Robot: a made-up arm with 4 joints. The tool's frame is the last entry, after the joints.
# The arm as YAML. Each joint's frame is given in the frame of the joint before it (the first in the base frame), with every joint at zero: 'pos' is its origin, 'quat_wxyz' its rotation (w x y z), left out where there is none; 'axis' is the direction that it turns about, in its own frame. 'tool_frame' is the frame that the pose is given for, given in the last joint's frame.
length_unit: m
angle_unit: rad
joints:
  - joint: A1
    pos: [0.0, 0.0, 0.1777]
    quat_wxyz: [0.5, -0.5, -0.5, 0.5]
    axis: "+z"
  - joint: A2
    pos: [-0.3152, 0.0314, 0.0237]
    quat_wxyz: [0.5, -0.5, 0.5, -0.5]
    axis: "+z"
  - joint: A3
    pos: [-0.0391, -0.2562, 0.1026]
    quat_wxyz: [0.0, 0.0, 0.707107, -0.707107]
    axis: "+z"
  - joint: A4
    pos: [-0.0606, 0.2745, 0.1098]
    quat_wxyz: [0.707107, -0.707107, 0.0, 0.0]
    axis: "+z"
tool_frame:
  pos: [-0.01, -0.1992, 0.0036]
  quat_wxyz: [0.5, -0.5, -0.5, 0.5]
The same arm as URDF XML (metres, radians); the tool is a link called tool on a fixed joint. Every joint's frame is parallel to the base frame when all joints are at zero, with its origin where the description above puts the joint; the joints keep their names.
<robot name="arm">
  <link name="base"/>
  <link name="link1"/>
  <link name="link2"/>
  <link name="link3"/>
  <link name="link4"/>
  <link name="tool"/>
  <joint name="A1" type="continuous">
    <parent link="base"/>
    <child link="link1"/>
    <origin xyz="0 0 0.1777"/>
    <axis xyz="-1 0 0"/>
  </joint>
  <joint name="A2" type="continuous">
    <parent link="link1"/>
    <child link="link2"/>
    <origin xyz="-0.0237 -0.3152 -0.0314"/>
    <axis xyz="0 1 0"/>
  </joint>
  <joint name="A3" type="continuous">
    <parent link="link2"/>
    <child link="link3"/>
    <origin xyz="-0.2562 0.1026 -0.0391"/>
    <axis xyz="-1 0 0"/>
  </joint>
  <joint name="A4" type="continuous">
    <parent link="link3"/>
    <child link="link4"/>
    <origin xyz="-0.1098 -0.2745 0.0606"/>
    <axis xyz="0 -1 0"/>
  </joint>
  <joint name="tool_joint" type="fixed">
    <parent link="link4"/>
    <child link="tool"/>
    <origin xyz="-0.1992 -0.0036 0.01"/>
  </joint>
</robot>

